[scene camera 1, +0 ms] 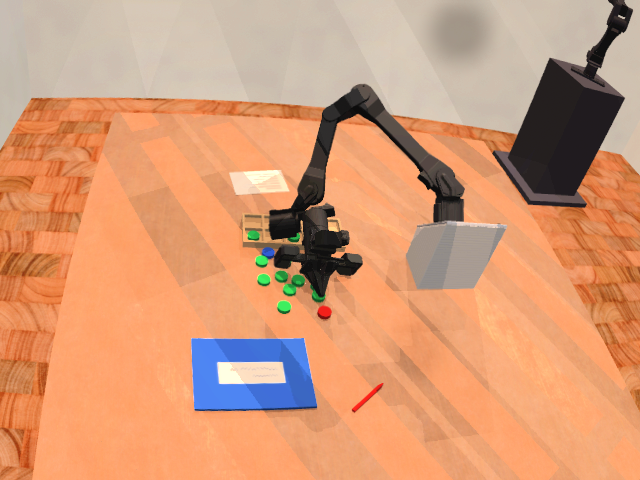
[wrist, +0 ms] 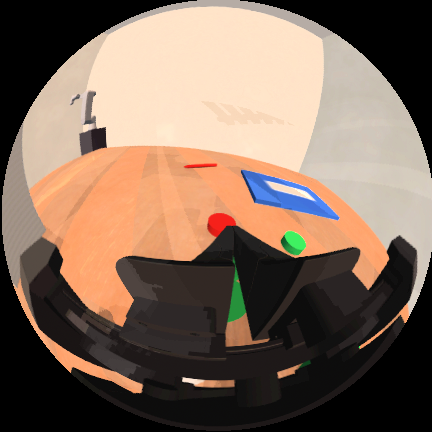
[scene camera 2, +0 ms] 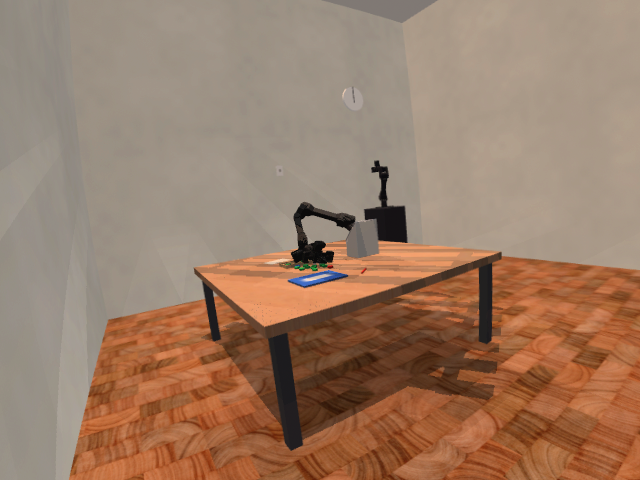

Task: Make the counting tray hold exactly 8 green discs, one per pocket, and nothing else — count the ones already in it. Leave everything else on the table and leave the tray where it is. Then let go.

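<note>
The wooden counting tray (scene camera 1: 248, 222) lies behind my arm, which hides part of it. A green disc (scene camera 1: 253, 235) sits in a left pocket and another green disc (scene camera 1: 294, 237) shows partly behind the wrist. My gripper (scene camera 1: 320, 290) (wrist: 230, 230) is shut, pointing down at the table in front of the tray. A green disc (scene camera 1: 317, 297) (wrist: 236, 303) lies on the table just under the closed fingertips, not held. Several loose green discs (scene camera 1: 281, 275) lie left of it, one (scene camera 1: 284, 307) (wrist: 293, 242) nearest the front. A red disc (scene camera 1: 324, 311) (wrist: 219, 222) lies just beyond the fingertips. A blue disc (scene camera 1: 268, 252) lies by the tray's front edge.
A blue book (scene camera 1: 251, 373) (wrist: 287, 193) (scene camera 2: 317, 278) lies at the front. A red pen (scene camera 1: 367, 397) (wrist: 200, 165) lies to its right. A white sheet (scene camera 1: 259, 182) lies behind the tray. A grey block (scene camera 1: 453, 254) covers the arm's base. A dark pedestal (scene camera 1: 539, 152) stands at the far right.
</note>
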